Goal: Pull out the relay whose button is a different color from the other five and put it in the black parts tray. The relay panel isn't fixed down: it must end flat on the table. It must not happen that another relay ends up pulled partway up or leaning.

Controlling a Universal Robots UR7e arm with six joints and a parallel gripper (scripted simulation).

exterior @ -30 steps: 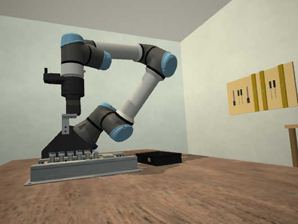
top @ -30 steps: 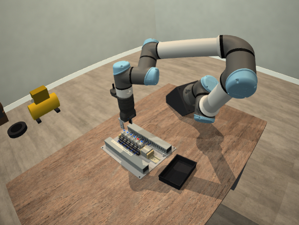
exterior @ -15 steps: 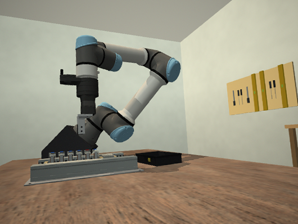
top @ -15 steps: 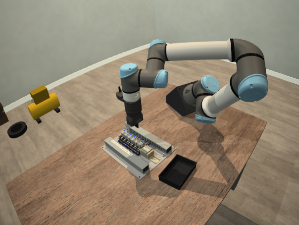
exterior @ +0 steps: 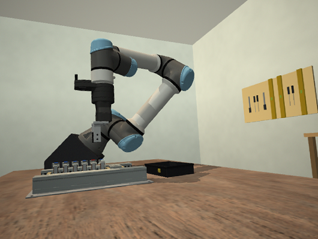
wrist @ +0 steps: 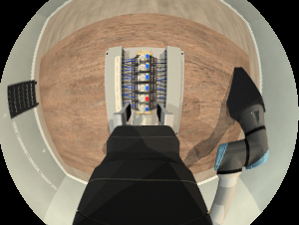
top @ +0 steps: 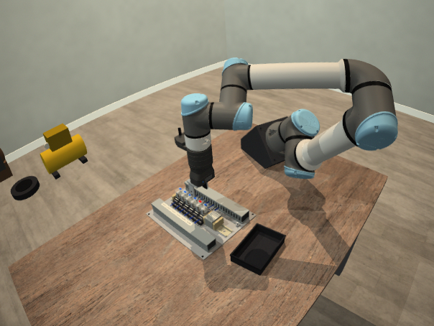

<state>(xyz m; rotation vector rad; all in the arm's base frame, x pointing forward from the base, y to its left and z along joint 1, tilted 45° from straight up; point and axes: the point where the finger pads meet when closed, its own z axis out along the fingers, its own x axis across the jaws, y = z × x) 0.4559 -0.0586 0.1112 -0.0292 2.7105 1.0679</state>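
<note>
Now: the red-button relay 1 cm to the right of my hand and 9 cm below it. Also, from my hand: grey relay panel (2 cm to the right, 12 cm below); then black parts tray (3 cm behind, 25 cm to the left, 13 cm below).
</note>
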